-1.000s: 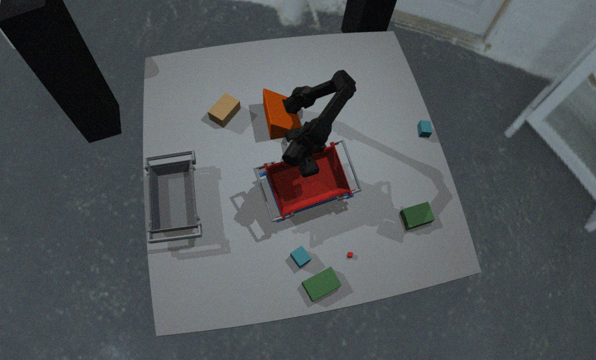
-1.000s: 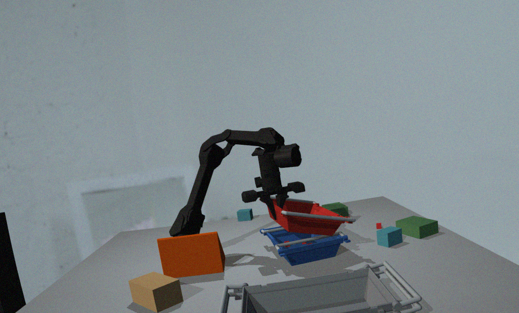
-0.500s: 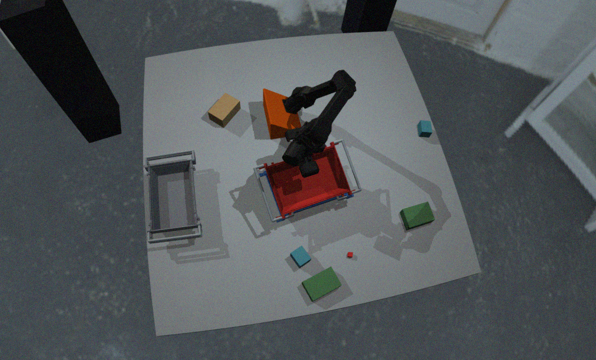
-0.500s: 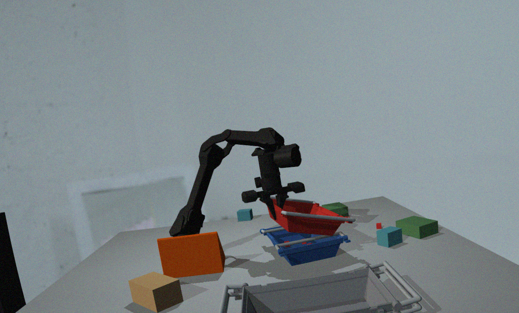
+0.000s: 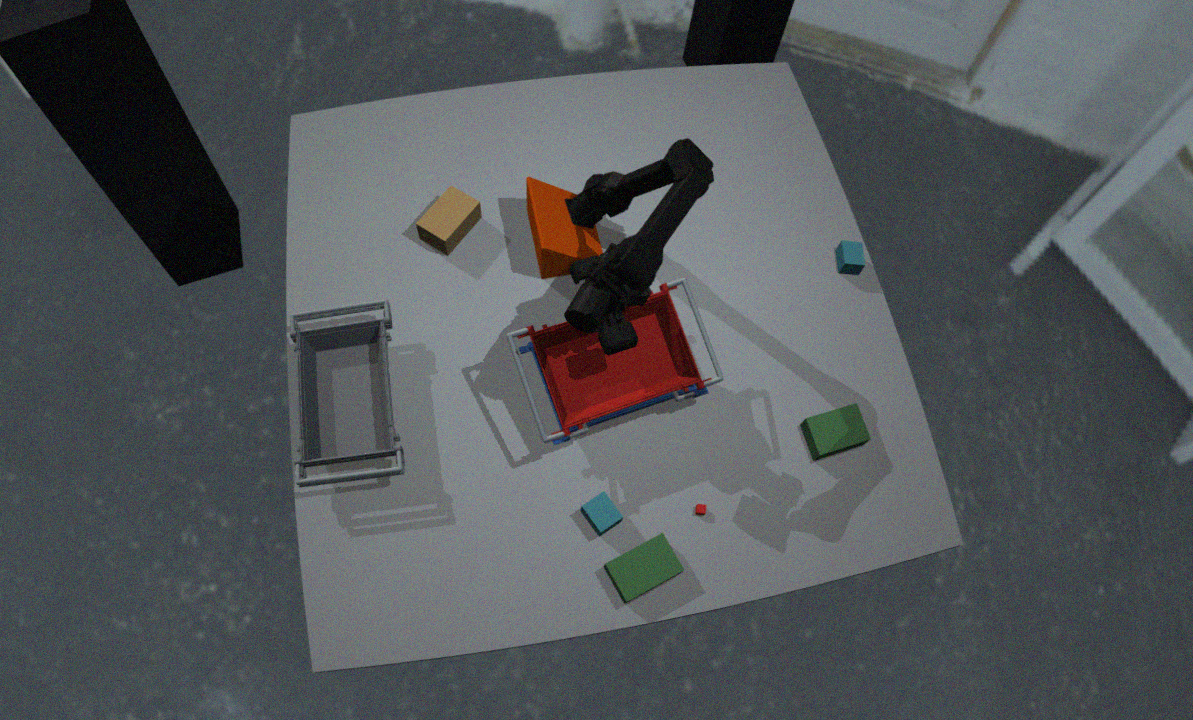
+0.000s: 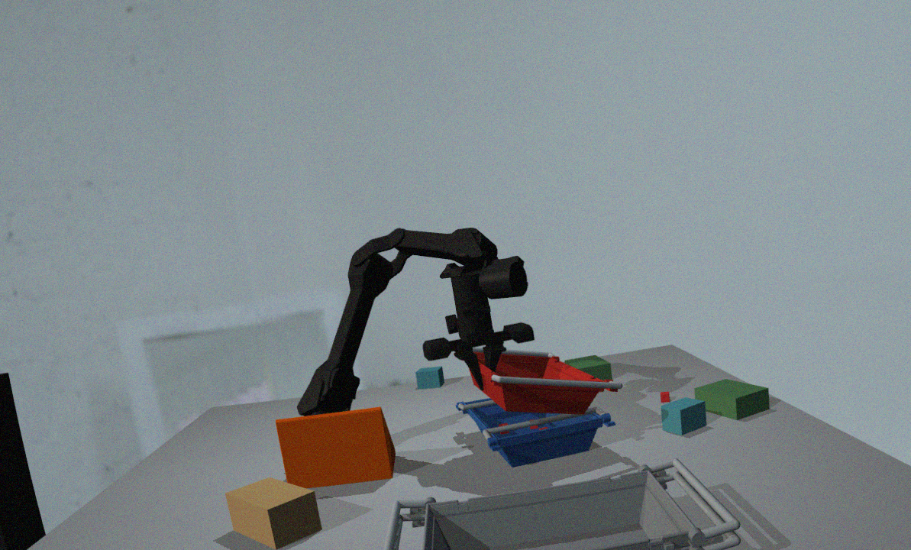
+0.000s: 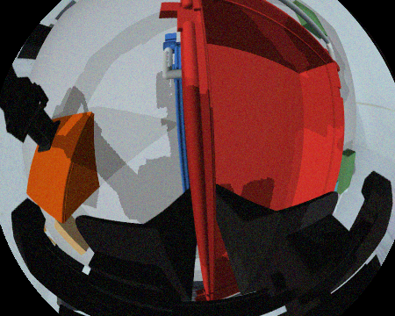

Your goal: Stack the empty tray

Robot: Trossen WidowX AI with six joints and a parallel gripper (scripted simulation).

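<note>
Right now my gripper tip is 8 cm short of the red tray and 1 cm below it. Also, from my gripper tip: red cube: 37 cm ahead, 9 cm to the left, 10 cm below; tan block: 36 cm behind, 22 cm to the right, 8 cm below.
</note>
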